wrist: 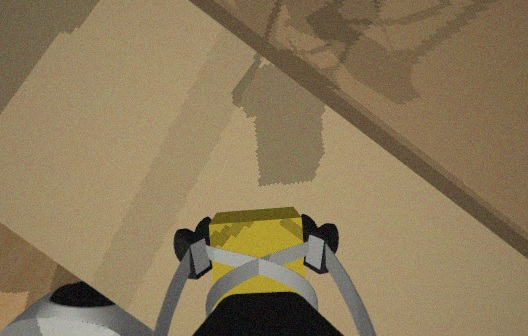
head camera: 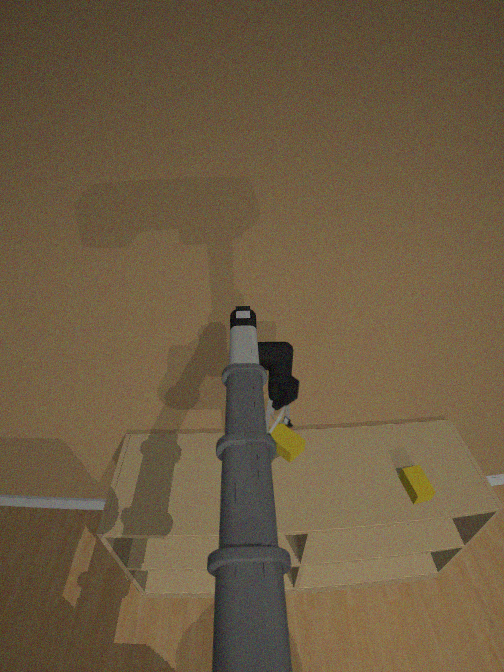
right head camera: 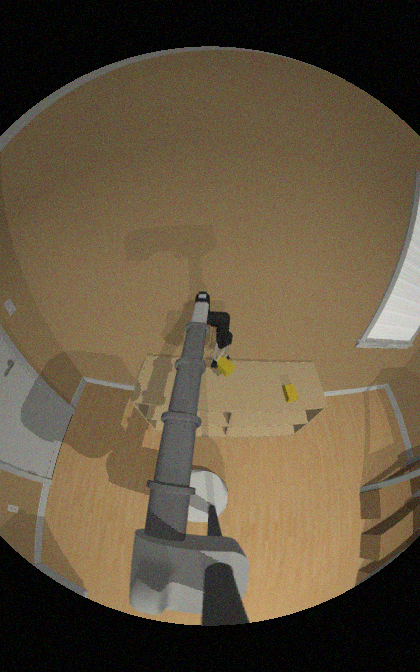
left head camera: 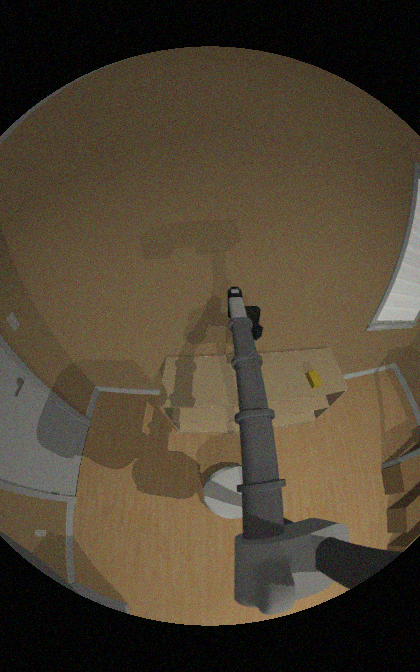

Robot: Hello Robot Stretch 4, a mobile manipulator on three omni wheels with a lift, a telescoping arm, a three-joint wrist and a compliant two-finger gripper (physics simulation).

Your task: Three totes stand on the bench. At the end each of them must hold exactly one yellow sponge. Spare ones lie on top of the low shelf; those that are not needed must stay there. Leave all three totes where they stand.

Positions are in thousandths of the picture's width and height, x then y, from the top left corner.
Labels:
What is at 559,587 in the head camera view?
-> The gripper.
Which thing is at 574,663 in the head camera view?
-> A yellow sliver.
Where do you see a low wooden shelf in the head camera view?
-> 680,764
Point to a low wooden shelf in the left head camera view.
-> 473,587

